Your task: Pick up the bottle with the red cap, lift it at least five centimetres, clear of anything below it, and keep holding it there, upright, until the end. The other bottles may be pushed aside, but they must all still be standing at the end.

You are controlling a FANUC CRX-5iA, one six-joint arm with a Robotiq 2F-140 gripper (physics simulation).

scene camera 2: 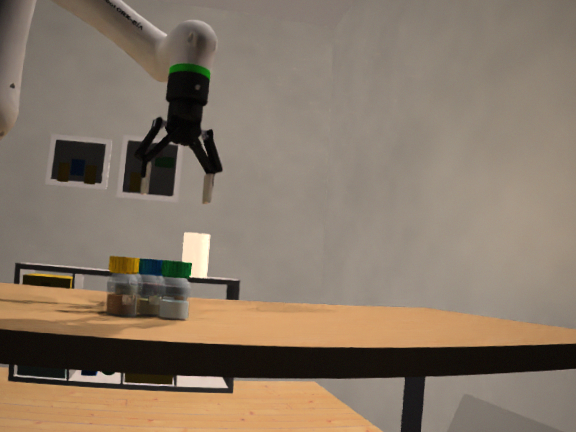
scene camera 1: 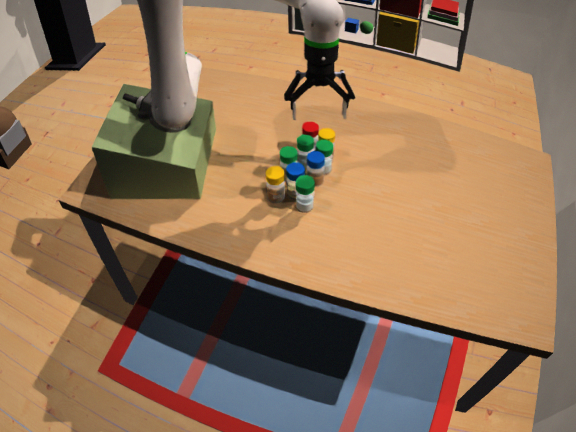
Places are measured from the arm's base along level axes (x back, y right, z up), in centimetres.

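Where they show: gripper, fingertip midpoint: point(scene camera 2: 176, 198) point(scene camera 1: 319, 116).
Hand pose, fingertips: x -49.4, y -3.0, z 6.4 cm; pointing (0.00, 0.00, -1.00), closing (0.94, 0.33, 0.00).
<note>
After its pixels a point has its place.
The red-capped bottle point(scene camera 1: 310, 130) @[x -44.9, y -11.5, z -6.9 cm] stands at the back of a tight cluster in scene camera 1. A yellow-capped bottle point(scene camera 1: 327, 136) @[x -50.8, y -10.0, z -6.8 cm] is right beside it and a green-capped bottle point(scene camera 1: 305, 145) @[x -45.1, y -4.0, z -7.0 cm] is in front of it. It does not show in scene camera 2, where a yellow-capped point(scene camera 2: 123, 287), a blue-capped point(scene camera 2: 150, 288) @[x -44.5, y 9.9, z -12.2 cm] and a green-capped bottle point(scene camera 2: 175, 291) @[x -48.6, y 14.5, z -12.2 cm] stand in front. My gripper point(scene camera 1: 319, 117) @[x -49.4, y -3.0, z 6.4 cm] point(scene camera 2: 175, 197) @[x -49.4, y -3.0, z 6.4 cm] is open and empty, pointing down, with its fingers wide apart. It hangs well above the bottle tops. All the bottles that show are upright.
More bottles stand in front: green-capped point(scene camera 1: 324, 150) @[x -51.3, y -3.1, z -6.9 cm] point(scene camera 1: 288, 157) @[x -41.5, y 2.9, z -6.9 cm], blue-capped point(scene camera 1: 315, 162) @[x -49.9, y 2.9, z -6.9 cm] point(scene camera 1: 295, 173) @[x -45.3, y 9.1, z -6.8 cm], yellow-capped point(scene camera 1: 275, 180) @[x -40.3, y 12.8, z -7.5 cm] and green-capped point(scene camera 1: 305, 190) @[x -49.7, y 14.3, z -7.6 cm]. The arm's green base block point(scene camera 1: 155, 170) @[x -4.2, y 20.4, z -4.2 cm] stands left on the table point(scene camera 1: 425, 225) @[x -87.1, y 9.5, z -17.3 cm]. A shelf unit point(scene camera 1: 464, 45) is behind the table.
</note>
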